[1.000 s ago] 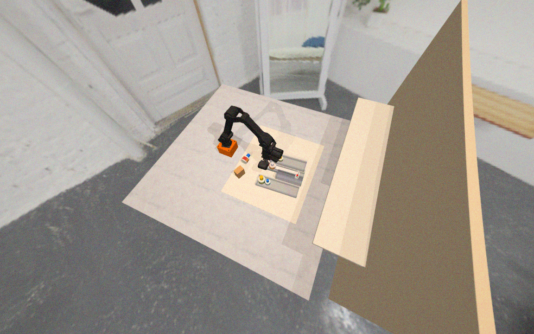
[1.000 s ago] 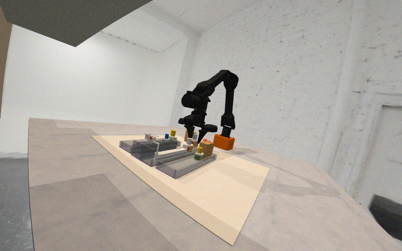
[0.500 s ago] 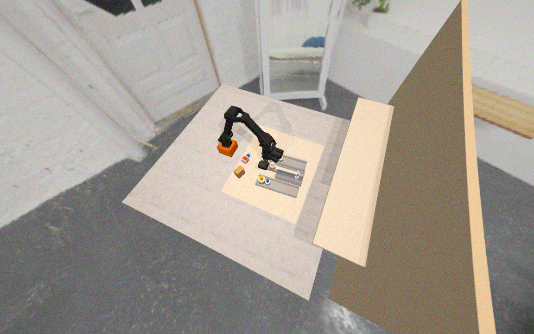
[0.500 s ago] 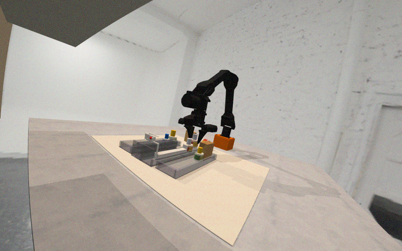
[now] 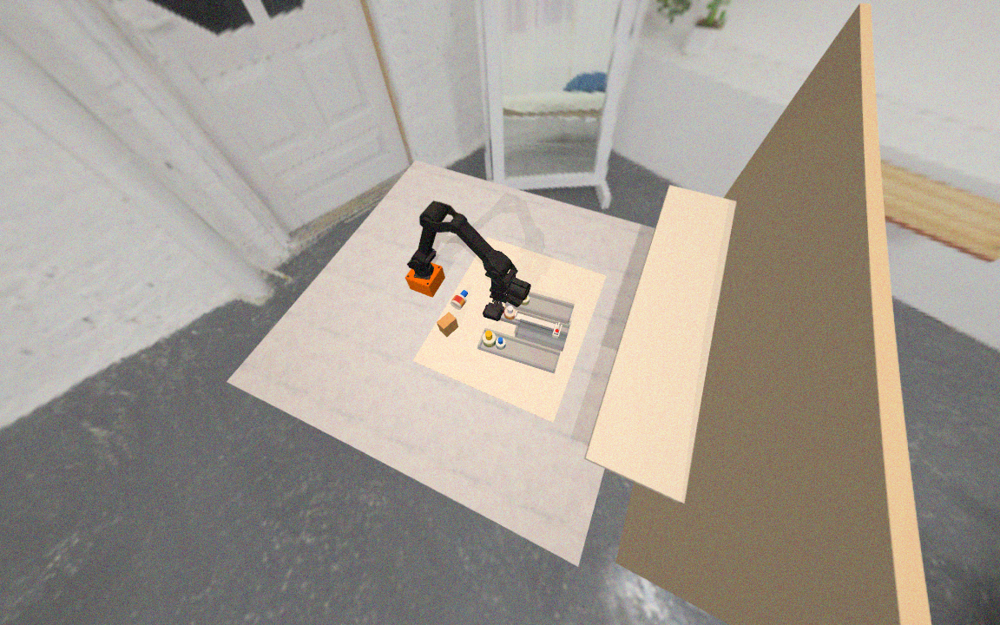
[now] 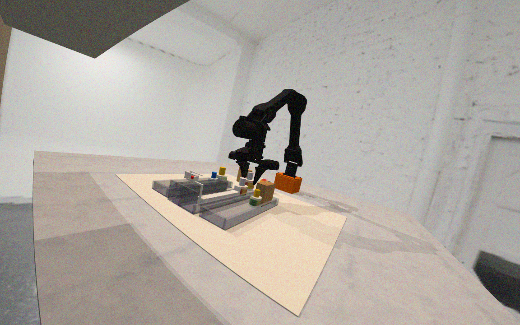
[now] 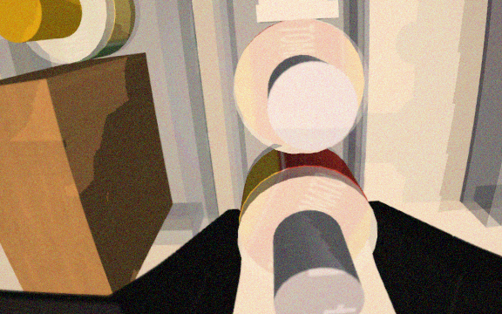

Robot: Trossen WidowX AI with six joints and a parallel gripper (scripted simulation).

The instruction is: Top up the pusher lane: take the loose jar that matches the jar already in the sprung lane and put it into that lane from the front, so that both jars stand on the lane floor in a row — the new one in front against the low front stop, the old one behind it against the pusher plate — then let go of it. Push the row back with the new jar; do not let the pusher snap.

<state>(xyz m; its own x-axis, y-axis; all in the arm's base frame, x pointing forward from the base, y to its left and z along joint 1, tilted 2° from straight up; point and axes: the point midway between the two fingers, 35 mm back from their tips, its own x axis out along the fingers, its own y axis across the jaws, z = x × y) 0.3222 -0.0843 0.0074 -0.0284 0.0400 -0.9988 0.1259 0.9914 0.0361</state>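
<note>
The brown box lies 3 cm ahead of my gripper tip, 8 cm to the left of it and 1 cm below it. Round my gripper tip: sprung lane: 15 cm ahead, 4 cm to the right, 3 cm below.
</note>
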